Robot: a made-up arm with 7 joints. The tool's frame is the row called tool.
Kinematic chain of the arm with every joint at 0, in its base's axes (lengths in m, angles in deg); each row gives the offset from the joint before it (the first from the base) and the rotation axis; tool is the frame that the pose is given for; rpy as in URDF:
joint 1: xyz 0 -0.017 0.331 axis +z
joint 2: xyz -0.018 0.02 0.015 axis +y
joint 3: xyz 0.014 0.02 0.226 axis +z
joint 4: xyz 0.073 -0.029 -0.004 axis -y
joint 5: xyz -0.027 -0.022 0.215 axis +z
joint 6: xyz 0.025 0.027 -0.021 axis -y
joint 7: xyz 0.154 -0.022 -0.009 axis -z
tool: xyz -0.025 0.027 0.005 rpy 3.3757 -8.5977 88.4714
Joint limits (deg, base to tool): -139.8..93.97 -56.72..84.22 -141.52..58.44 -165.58..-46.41 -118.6..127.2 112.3..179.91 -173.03..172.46
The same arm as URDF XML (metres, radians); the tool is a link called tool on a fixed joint. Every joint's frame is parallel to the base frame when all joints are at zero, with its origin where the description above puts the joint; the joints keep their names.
<robot name="arm">
<joint name="tool_fixed" type="fixed"><parent link="link7"/><child link="tool"/><origin xyz="-0.025 0.027 0.005" rpy="0.0589 -0.1501 1.5441"/></joint>
<joint name="joint 7" type="revolute"><parent link="link6"/><child link="link7"/><origin xyz="0.154 -0.022 -0.009" rpy="0 0 0"/><axis xyz="0 0 -1"/><limit lower="-3.0199" upper="3.01"/></joint>
<joint name="joint 6" type="revolute"><parent link="link5"/><child link="link6"/><origin xyz="0.025 0.027 -0.021" rpy="0 0 0"/><axis xyz="0 -1 0"/><limit lower="1.96" upper="3.14"/></joint>
<joint name="joint 5" type="revolute"><parent link="link4"/><child link="link5"/><origin xyz="-0.027 -0.022 0.215" rpy="0 0 0"/><axis xyz="0 0 1"/><limit lower="-2.07" upper="2.2201"/></joint>
<joint name="joint 4" type="revolute"><parent link="link3"/><child link="link4"/><origin xyz="0.073 -0.029 -0.004" rpy="0 0 0"/><axis xyz="0 -1 0"/><limit lower="-2.8899" upper="-0.81"/></joint>
<joint name="joint 3" type="revolute"><parent link="link2"/><child link="link3"/><origin xyz="0.014 0.02 0.226" rpy="0 0 0"/><axis xyz="0 0 1"/><limit lower="-2.47" upper="1.02"/></joint>
<joint name="joint 2" type="revolute"><parent link="link1"/><child link="link2"/><origin xyz="-0.018 0.02 0.015" rpy="0 0 0"/><axis xyz="0 1 0"/><limit lower="-0.99" upper="1.4699"/></joint>
<joint name="joint 1" type="revolute"><parent link="base"/><child link="link1"/><origin xyz="0 -0.017 0.331" rpy="0 0 0"/><axis xyz="0 0 1"/><limit lower="-2.44" upper="1.6401"/></joint>
<link name="base"/>
<link name="link1"/>
<link name="link2"/>
<link name="link3"/>
<link name="link4"/>
<link name="link5"/>
<link name="link6"/>
<link name="link7"/>
<link name="tool"/>
</robot>

